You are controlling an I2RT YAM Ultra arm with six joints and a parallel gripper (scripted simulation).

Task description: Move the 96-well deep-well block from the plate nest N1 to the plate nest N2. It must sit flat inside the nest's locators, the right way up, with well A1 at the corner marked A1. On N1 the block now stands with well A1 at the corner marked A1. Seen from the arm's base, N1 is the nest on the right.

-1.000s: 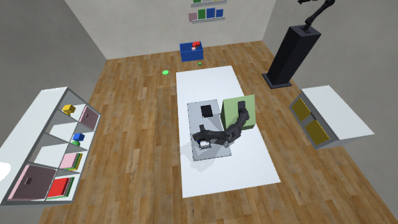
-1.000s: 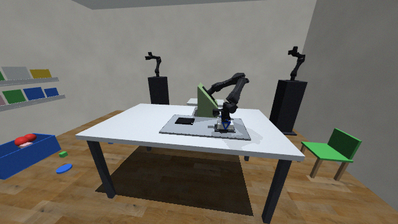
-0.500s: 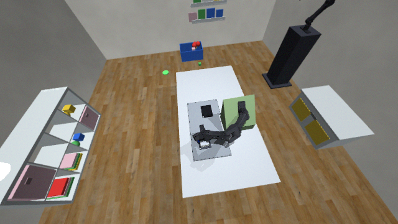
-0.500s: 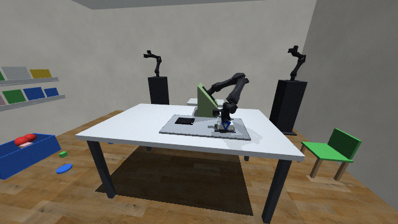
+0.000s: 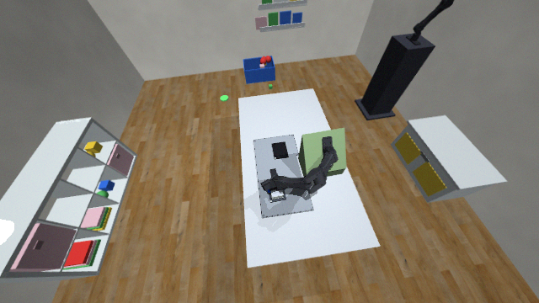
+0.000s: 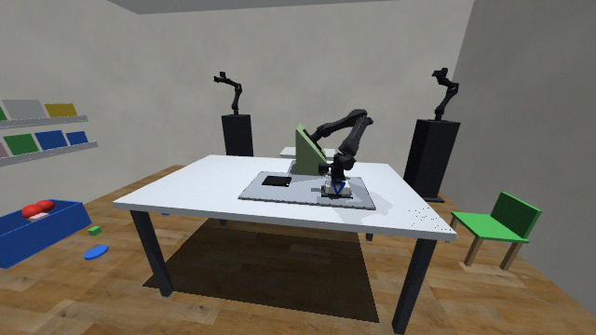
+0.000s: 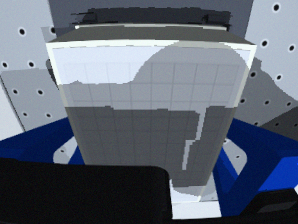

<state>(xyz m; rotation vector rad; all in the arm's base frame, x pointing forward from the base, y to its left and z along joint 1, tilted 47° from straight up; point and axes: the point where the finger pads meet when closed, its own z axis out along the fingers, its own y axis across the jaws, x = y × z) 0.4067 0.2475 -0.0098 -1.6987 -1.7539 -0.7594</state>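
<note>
Now: hand 1 cm below the deep-well block.
</note>
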